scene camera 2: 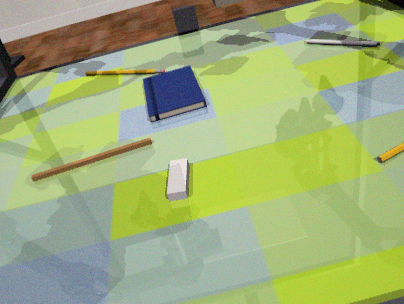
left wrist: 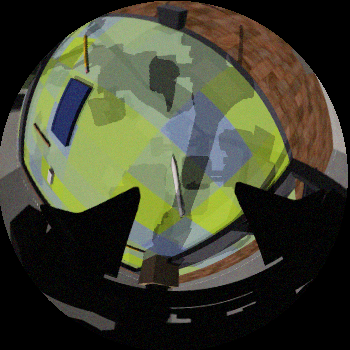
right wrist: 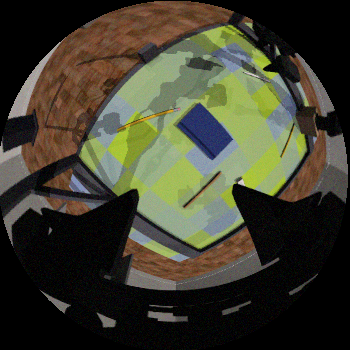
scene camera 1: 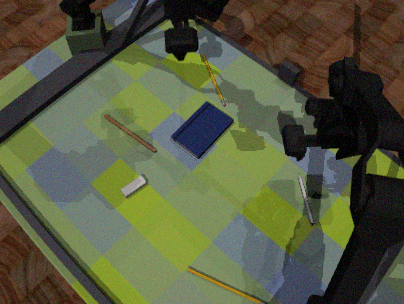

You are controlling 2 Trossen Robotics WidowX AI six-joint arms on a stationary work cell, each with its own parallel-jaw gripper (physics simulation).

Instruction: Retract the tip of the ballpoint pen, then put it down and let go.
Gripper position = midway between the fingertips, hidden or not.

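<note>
You'd find the left gripper [scene camera 1: 317, 158] in scene camera 1, and the left wrist view [left wrist: 188, 189] has the left gripper in it as well. The right gripper [right wrist: 186, 191] is open and it's holding nothing.
</note>
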